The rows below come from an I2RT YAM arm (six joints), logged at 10 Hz.
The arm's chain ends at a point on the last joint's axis. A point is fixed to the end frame.
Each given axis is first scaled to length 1.
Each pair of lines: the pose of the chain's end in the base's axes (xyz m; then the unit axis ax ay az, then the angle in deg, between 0 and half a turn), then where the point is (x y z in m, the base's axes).
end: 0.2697 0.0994 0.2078 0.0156 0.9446 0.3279 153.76
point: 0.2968 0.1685 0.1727
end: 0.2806 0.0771 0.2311 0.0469 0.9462 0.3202 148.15
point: 0.3163 0.1433 0.1981
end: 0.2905 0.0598 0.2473 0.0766 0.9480 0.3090 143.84
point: 0.3331 0.1225 0.2158
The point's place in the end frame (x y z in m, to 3 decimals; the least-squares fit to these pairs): 0.002 0.031 0.076
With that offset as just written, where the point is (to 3 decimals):
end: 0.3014 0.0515 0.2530 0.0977 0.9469 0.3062 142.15
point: 0.347 0.112 0.223
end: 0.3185 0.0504 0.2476 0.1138 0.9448 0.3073 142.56
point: 0.366 0.111 0.217
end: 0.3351 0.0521 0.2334 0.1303 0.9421 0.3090 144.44
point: 0.382 0.112 0.202
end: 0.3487 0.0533 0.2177 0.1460 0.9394 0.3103 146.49
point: 0.395 0.113 0.186
